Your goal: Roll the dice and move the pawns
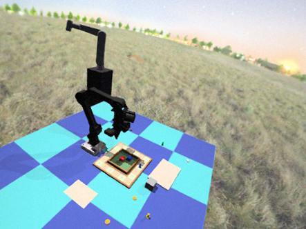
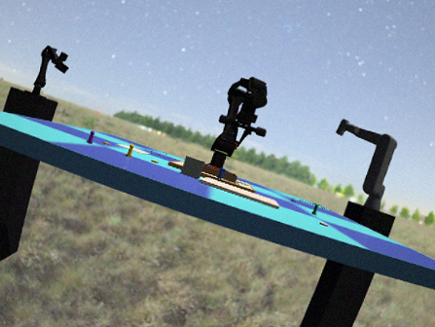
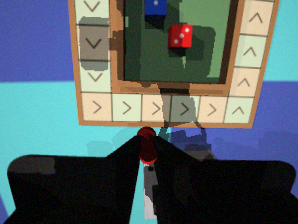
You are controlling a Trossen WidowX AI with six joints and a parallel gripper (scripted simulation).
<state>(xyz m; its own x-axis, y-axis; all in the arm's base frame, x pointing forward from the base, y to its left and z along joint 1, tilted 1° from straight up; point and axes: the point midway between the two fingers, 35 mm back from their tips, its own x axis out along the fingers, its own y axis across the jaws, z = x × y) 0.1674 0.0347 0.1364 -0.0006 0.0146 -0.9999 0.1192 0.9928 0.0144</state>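
Now: the blue pawn 22 cm ahead of my gripper tip, 4 cm to the right of it and 11 cm below it. From my gripper tip the other things lie so: red pawn (1 cm above); then green tray (10 cm ahead, 5 cm to the right, 13 cm below); then grey block (33 cm ahead, 13 cm to the right, 11 cm below).
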